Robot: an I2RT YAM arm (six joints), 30 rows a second.
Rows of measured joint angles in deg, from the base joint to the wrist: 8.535, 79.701, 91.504, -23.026, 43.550, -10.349; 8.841, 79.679, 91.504, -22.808, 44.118, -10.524; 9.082, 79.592, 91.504, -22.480, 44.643, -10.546; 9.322, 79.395, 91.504, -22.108, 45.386, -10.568; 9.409, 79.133, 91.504, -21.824, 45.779, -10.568; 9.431, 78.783, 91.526, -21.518, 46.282, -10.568; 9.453, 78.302, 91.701, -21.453, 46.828, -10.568; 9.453, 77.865, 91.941, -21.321, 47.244, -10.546; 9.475, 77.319, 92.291, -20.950, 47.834, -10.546; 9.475, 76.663, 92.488, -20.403, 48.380, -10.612; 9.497, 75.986, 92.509, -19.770, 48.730, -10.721; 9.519, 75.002, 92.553, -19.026, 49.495, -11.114; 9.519, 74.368, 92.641, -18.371, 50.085, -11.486; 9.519, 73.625, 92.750, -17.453, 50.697, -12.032; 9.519, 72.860, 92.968, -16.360, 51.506, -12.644; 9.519, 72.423, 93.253, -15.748, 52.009, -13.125; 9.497, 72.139, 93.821, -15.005, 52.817, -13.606
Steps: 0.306, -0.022, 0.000, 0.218, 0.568, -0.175; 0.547, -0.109, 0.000, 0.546, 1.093, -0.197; 0.787, -0.306, 0.000, 0.918, 1.836, -0.219; 0.874, -0.568, 0.000, 1.202, 2.229, -0.219; 0.896, -0.918, 0.022, 1.508, 2.732, -0.219; 0.918, -1.399, 0.197, 1.573, 3.278, -0.219; 0.918, -1.836, 0.437, 1.705, 3.694, -0.197; 0.940, -2.382, 0.787, 2.076, 4.284, -0.197; 0.940, -3.038, 0.984, 2.623, 4.830, -0.263; 0.962, -3.715, 1.005, 3.256, 5.180, -0.372; 0.984, -4.699, 1.049, 4.000, 5.945, -0.765; 0.984, -5.333, 1.137, 4.655, 6.535, -1.137; 0.984, -6.076, 1.246, 5.573, 7.147, -1.683; 0.984, -6.841, 1.464, 6.666, 7.956, -2.295; 0.984, -7.278, 1.749, 7.278, 8.459, -2.776; 0.962, -7.562, 2.317, 8.021, 9.267, -3.257
